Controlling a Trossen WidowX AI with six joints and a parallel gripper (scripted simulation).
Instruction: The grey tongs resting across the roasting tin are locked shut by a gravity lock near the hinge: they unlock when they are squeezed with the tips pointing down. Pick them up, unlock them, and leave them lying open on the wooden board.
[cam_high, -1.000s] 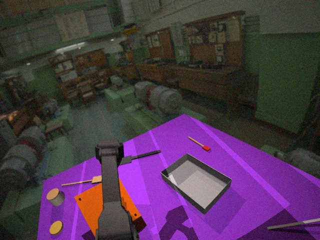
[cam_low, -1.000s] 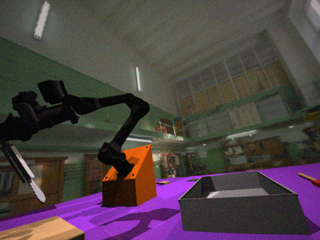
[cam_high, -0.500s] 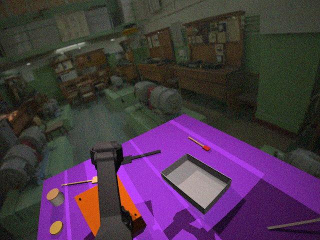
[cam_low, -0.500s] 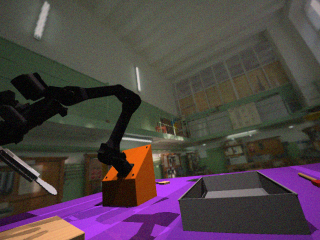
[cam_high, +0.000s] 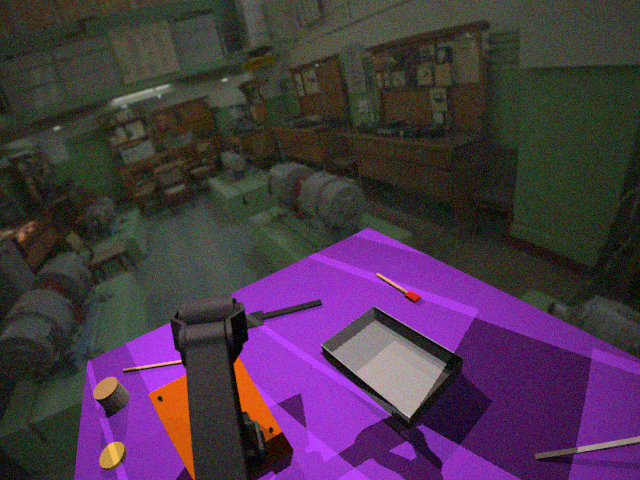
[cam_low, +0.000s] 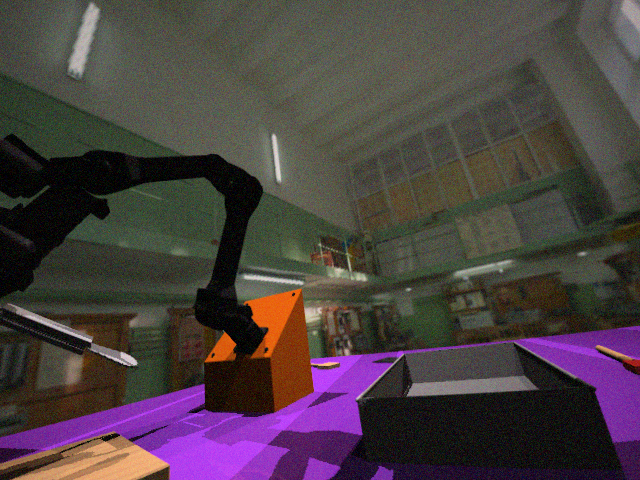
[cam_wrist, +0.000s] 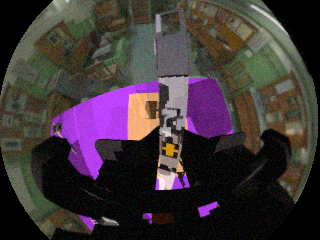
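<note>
The wooden board is 10 mm ahead of my gripper tip, 20 mm to the left of it and 180 mm below it. Round my gripper tip: roasting tin: 390 mm ahead, 470 mm to the left, 160 mm below; then dark spatula: 180 mm ahead, 860 mm to the left, 190 mm below; then red-headed brush: 600 mm ahead, 690 mm to the left, 180 mm below.
</note>
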